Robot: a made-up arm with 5 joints. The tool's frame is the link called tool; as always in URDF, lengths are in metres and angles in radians. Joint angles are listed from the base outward. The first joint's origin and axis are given. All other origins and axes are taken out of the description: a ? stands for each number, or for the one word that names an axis. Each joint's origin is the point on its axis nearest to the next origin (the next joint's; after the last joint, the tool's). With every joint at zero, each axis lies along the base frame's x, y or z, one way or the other. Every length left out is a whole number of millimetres.
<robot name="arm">
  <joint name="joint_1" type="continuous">
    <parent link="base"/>
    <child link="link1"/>
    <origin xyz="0.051 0 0.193" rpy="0 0 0"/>
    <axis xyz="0 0 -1"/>
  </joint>
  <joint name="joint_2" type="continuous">
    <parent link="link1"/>
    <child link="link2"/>
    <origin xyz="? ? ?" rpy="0 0 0"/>
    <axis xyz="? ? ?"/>
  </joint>
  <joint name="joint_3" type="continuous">
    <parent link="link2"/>
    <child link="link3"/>
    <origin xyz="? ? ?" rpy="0 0 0"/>
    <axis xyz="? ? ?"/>
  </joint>
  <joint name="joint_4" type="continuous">
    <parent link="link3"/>
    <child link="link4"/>
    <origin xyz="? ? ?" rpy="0 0 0"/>
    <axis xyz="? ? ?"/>
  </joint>
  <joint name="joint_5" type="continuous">
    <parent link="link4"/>
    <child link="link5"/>
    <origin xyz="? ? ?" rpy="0 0 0"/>
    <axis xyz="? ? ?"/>
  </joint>
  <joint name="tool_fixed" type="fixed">
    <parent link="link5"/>
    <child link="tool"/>
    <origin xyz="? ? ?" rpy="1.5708 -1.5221 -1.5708"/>
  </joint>
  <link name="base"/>
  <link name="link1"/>
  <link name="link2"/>
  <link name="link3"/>
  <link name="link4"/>
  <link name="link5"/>
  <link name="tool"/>
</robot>
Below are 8 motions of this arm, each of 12 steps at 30 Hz.
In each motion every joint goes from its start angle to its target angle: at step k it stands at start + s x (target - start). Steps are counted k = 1, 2, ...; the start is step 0. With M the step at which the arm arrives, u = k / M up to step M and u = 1 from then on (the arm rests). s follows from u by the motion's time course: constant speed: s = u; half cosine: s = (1 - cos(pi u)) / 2; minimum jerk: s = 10 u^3 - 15 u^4 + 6 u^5.
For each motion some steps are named. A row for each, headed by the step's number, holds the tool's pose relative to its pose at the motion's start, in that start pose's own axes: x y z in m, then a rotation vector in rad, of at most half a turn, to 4 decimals.
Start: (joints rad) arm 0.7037 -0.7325 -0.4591 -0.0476 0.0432
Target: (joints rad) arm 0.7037 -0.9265 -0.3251 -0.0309 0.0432
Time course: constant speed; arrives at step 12
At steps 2, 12:
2: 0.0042 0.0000 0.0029 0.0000 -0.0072 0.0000
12: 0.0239 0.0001 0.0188 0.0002 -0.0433 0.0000

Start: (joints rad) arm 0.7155 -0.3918 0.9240 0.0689 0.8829
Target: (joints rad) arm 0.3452 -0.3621 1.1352 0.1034 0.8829
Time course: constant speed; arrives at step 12
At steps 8, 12:
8: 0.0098 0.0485 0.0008 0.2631 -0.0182 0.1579
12: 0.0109 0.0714 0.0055 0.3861 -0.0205 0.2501

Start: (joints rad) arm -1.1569 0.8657 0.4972 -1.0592 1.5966
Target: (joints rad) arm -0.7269 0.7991 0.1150 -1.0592 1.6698
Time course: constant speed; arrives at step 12
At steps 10, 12:
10: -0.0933 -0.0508 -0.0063 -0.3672 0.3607 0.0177
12: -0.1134 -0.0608 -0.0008 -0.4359 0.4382 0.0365

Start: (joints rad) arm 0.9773 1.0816 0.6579 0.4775 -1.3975
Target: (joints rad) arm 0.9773 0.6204 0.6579 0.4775 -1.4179
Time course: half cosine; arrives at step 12
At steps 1, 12:
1: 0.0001 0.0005 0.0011 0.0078 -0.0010 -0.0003
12: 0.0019 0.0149 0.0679 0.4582 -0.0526 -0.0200

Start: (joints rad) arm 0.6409 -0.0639 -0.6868 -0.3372 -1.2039
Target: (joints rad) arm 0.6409 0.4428 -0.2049 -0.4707 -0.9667
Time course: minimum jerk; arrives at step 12
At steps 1, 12:
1: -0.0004 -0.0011 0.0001 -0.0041 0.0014 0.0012
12: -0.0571 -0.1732 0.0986 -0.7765 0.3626 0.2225

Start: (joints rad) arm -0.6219 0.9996 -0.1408 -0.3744 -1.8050
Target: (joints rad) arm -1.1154 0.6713 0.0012 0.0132 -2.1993
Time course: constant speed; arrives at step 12
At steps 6, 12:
6: -0.0712 -0.0048 0.0181 -0.1719 0.1598 -0.0704
12: -0.1332 -0.0172 0.0538 -0.3643 0.2737 -0.1145

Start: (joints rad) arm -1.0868 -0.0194 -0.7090 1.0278 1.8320
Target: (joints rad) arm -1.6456 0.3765 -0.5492 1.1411 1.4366
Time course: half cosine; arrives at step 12
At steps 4, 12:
4: 0.0348 0.0109 -0.0248 0.1437 -0.1551 -0.0462
12: 0.1578 0.0645 -0.0506 0.6412 -0.4658 -0.0373

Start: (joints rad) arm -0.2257 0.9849 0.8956 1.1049 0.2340
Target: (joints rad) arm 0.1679 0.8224 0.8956 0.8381 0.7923
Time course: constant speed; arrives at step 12
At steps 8, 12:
8: 0.0020 -0.0221 0.0064 0.1316 -0.3576 0.2901
12: 0.0015 -0.0351 0.0082 0.1415 -0.5477 0.3997

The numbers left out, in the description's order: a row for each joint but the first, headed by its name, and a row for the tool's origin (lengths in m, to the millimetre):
joint_2: xyz 0.042 -0.009 0, axis 0 1 0
joint_3: xyz 0.029 0 0.117, axis 0 1 0
joint_4: xyz 0.124 0 0.005, axis 0 1 0
joint_5: xyz 0.052 0 0, axis -1 0 0
tool: xyz 0 0 0

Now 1 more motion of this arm.
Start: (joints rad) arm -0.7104 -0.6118 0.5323 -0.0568 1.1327
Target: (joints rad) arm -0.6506 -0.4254 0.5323 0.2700 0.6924
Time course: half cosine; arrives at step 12
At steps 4, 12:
4: -0.0076 0.0087 -0.0047 0.1023 0.0790 -0.1088
12: -0.0313 0.0346 -0.0121 0.3540 0.3820 -0.4377

